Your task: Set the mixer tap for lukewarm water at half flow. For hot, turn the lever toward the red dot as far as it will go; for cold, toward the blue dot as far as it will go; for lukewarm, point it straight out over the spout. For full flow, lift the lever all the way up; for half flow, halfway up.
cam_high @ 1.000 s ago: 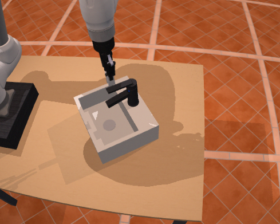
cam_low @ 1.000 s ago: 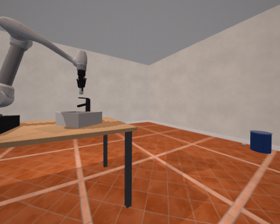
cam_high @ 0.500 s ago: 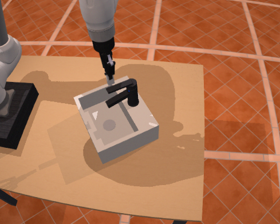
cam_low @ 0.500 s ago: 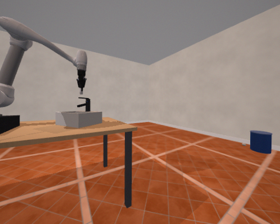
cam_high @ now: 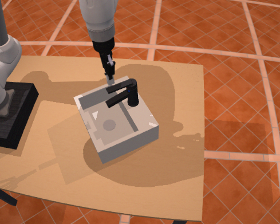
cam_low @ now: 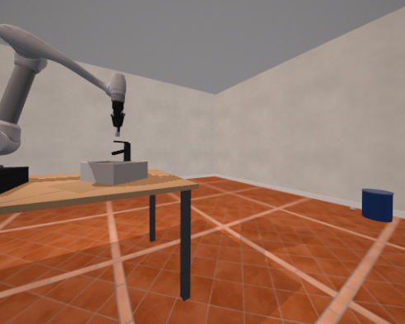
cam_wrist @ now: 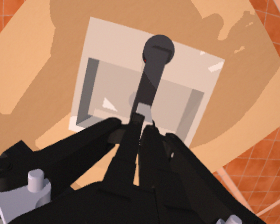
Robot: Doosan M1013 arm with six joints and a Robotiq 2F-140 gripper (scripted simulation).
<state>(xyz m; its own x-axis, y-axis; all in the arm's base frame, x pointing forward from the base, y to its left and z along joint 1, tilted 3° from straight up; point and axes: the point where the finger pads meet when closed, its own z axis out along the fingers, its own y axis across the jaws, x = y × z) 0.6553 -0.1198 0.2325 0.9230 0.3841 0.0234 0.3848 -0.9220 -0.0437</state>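
Right now my hand is 7 cm above the lever, 3 cm short of it and 1 cm to the right of it. Also, from my hand: black mixer tap 12 cm below, 6 cm ahead, 2 cm to the left; grey sink basin 30 cm below, 3 cm behind, 1 cm to the right.
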